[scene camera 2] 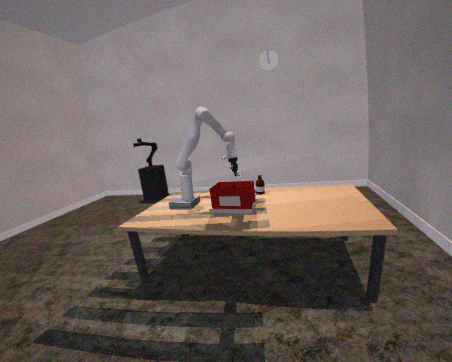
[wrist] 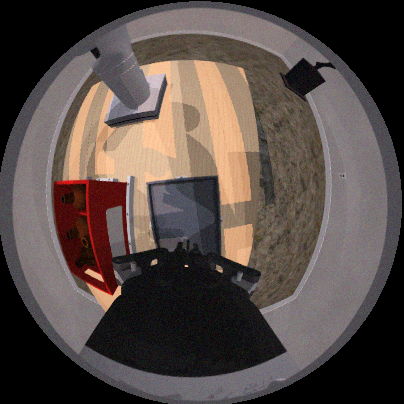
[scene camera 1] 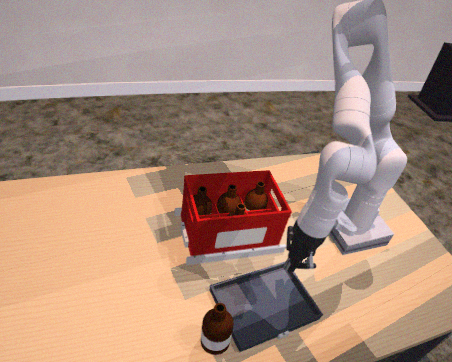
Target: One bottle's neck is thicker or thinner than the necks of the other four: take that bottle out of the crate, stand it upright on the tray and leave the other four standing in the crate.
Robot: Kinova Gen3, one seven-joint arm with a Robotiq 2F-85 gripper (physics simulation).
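Pixels of known places: gripper, fingertip midpoint: [scene camera 2: 236, 176] [wrist: 187, 245] [scene camera 1: 288, 269]; arm's base, origin of the base link: [scene camera 2: 188, 198] [wrist: 136, 96] [scene camera 1: 354, 224].
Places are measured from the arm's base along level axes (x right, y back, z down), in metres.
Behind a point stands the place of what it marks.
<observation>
A brown bottle with a white label [scene camera 1: 217, 330] {x -0.327, y -0.541, z -0.055 m} [scene camera 2: 260, 185] {x -0.267, y -0.543, z -0.024 m} stands upright on the table, close beside the left front corner of the dark tray [scene camera 1: 300, 315] {x -0.268, y -0.284, z 0.049 m} [wrist: 200, 200] {x -0.253, y -0.302, z 0.050 m}. It appears to be outside the tray rim. The red crate [scene camera 1: 200, 240] {x -0.052, y -0.533, z -0.039 m} [scene camera 2: 247, 200] {x 0.133, y -0.549, z -0.034 m} [wrist: 102, 197] {x -0.039, y -0.312, z -0.074 m} holds several brown bottles, with necks showing at a left bottle [scene camera 1: 202, 202] {x 0.065, y -0.512, z -0.071 m}, a middle bottle [scene camera 1: 229, 201] {x 0.067, y -0.429, z -0.069 m}, a right bottle [scene camera 1: 256, 199] {x 0.074, y -0.340, z -0.065 m} and a front bottle [scene camera 1: 240, 209] {x -0.004, y -0.418, z -0.106 m}. My gripper [scene camera 1: 302, 266] [scene camera 2: 236, 174] {x -0.227, y -0.354, z -0.118 m} [wrist: 187, 245] {x -0.227, y -0.354, z -0.118 m} is shut and empty, raised near the tray's back right corner, apart from the standing bottle.
The crate rests in a pale low holder [scene camera 1: 235, 255] {x -0.057, y -0.421, z 0.036 m}. The arm's base [scene camera 1: 362, 239] {x -0.066, y -0.001, z 0.001 m} [scene camera 2: 184, 203] {x 0.113, y -0.035, z 0.005 m} stands to the crate's right in the first scene view. A black stand [scene camera 2: 152, 182] [wrist: 303, 77] is beyond the table.
</observation>
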